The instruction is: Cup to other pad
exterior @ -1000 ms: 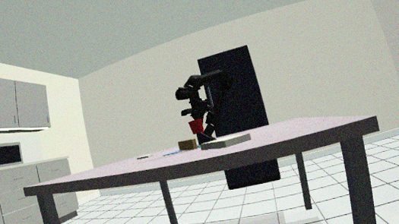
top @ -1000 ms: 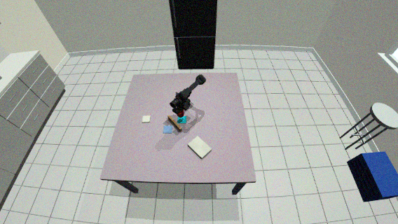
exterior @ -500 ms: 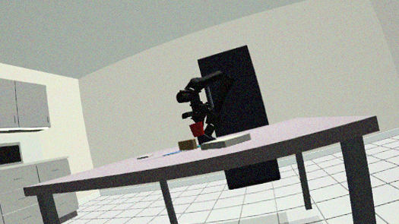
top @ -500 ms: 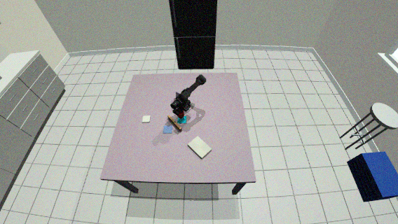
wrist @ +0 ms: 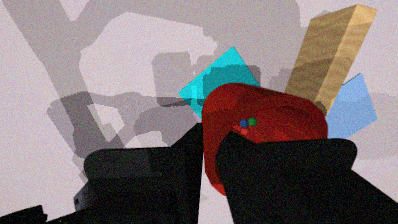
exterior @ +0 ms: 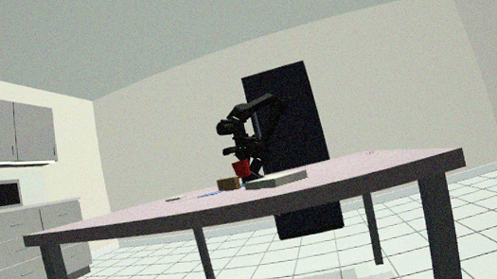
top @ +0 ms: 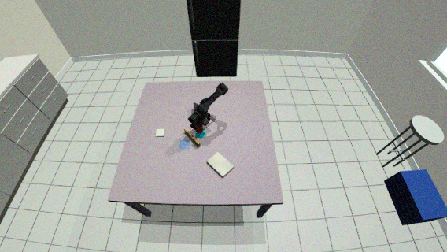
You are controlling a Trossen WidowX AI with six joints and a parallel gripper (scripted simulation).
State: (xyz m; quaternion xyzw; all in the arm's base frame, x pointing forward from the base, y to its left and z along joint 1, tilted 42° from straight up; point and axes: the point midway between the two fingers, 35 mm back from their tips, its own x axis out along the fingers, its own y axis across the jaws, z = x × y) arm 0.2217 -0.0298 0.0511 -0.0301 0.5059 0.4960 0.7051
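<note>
Right now the cyan pad is 8 cm below my gripper tip, 2 cm to the right of it and 2 cm ahead of it. From my gripper tip the other things lie so: red cup 2 cm to the right, 2 cm ahead; wooden bar 9 cm to the right, 7 cm ahead, 6 cm below; light blue pad 15 cm to the right, 12 cm ahead, 8 cm below.
</note>
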